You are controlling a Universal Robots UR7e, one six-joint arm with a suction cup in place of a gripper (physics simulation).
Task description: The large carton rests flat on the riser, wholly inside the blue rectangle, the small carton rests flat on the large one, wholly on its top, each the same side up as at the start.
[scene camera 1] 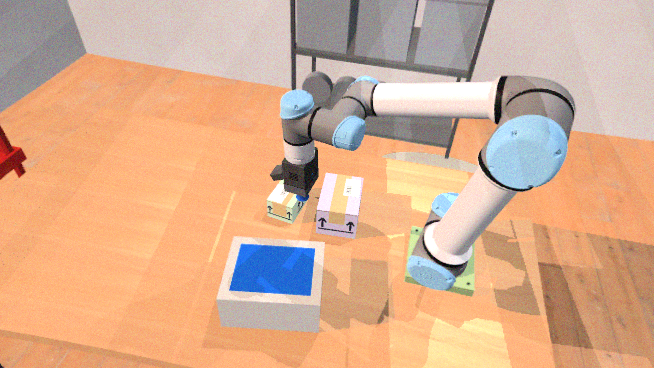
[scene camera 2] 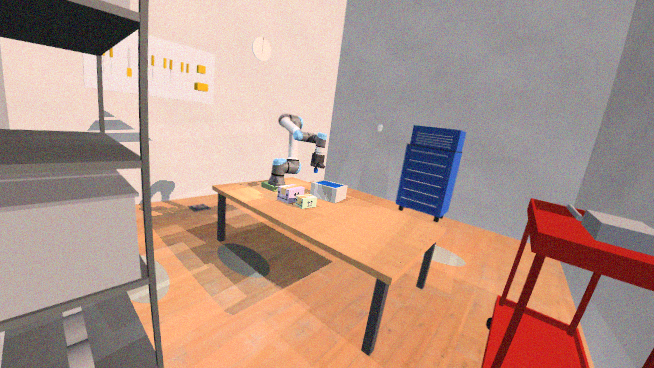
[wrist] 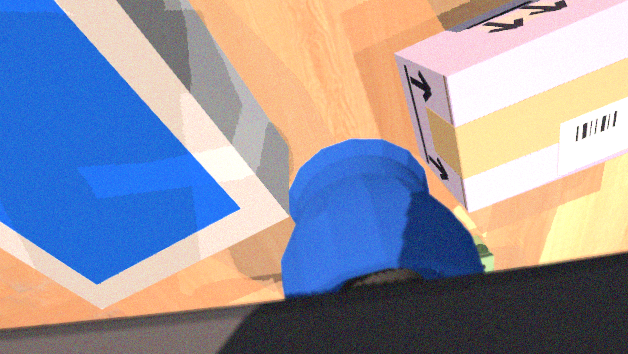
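The large pink carton (scene camera 1: 340, 201) (scene camera 2: 291, 192) (wrist: 527, 114) stands on the table with its arrows pointing up. The small green carton (scene camera 1: 281, 206) (scene camera 2: 306, 201) stands to its left; only a sliver of it (wrist: 482, 254) shows in the wrist view. The white riser (scene camera 1: 269, 311) (scene camera 2: 336, 194) (wrist: 175, 109) stands in front of them, and its blue rectangle (scene camera 1: 271, 269) (scene camera 2: 330, 184) (wrist: 87, 132) is bare. My suction cup (scene camera 1: 301, 197) (scene camera 2: 315, 170) (wrist: 360, 211) hangs well above the table, over the gap between the cartons and the riser. It holds nothing.
The arm's green base plate (scene camera 1: 466, 279) is at the right of the table. A grey shelf rack (scene camera 1: 293, 59) stands behind the table. A blue tool cabinet (scene camera 2: 429, 174) and a red cart (scene camera 2: 590, 256) stand on the floor farther off.
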